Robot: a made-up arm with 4 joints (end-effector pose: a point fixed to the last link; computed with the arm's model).
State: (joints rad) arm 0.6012 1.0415 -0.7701 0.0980
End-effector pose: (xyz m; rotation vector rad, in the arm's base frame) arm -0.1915 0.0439 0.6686 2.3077 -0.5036 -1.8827
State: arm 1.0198 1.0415 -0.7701 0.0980
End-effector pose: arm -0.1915 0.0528 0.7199 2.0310 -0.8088 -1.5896
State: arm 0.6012 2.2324 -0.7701 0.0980
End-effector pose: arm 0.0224 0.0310 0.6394 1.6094 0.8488 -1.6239
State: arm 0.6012 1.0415 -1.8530 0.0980
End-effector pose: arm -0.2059 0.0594 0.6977 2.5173 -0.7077 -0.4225
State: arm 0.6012 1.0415 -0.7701 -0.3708
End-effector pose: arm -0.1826 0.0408 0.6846 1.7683 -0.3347 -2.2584
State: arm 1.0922 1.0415 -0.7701 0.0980
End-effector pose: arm -0.1915 0.0565 0.7282 1.9802 -0.8539 -1.5378
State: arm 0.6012 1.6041 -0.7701 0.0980
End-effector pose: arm -0.0914 0.0063 0.6650 2.0277 0.1954 -1.8195
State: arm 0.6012 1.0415 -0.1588 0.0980
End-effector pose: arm -0.1979 0.0433 0.6486 -1.7333 0.2754 2.4731
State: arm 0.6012 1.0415 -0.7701 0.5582
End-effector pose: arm -0.1923 0.0475 0.6507 -2.7337 0.6505 1.3700
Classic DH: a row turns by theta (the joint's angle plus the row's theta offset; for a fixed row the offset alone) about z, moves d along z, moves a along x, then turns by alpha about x. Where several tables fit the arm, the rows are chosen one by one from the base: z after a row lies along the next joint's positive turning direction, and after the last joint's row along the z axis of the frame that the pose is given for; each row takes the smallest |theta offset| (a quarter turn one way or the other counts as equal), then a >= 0, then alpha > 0; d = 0 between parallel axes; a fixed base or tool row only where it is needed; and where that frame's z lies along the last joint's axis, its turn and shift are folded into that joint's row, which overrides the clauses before.
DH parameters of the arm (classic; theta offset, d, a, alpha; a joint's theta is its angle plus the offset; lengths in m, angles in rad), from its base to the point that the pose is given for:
base (fixed): 1.5708 0.6733 0.1692 -1.5708
joint 1: -0.293 0.0733 0.0399 1.7181
joint 2: 0 -0.0318 0.0507 1.4235
joint 3: -0.1791 -0.0995 -0.0336 2.4611
joint 4: 0.7309 0.0938 -0.0195 1.6503
tool (fixed): 0.5316 0.035 0 0

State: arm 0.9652 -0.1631 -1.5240 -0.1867
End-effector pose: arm -0.2661 0.2498 0.6128 1.7864 -2.2793 -0.5257
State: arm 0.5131 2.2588 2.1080 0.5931
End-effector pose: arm -0.0292 0.0014 0.6512 -1.1302 -0.2480 -2.4222
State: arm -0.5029 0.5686 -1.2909 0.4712
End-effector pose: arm -0.2472 0.1573 0.6186 -1.9612 0.6783 0.9775
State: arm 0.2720 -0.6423 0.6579 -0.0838
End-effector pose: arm -0.2136 0.3535 0.6004 -0.5849 0.1073 1.0740
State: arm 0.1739 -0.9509 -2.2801 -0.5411
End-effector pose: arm -0.1338 0.4100 0.7008 -0.5186 2.8467 1.1038
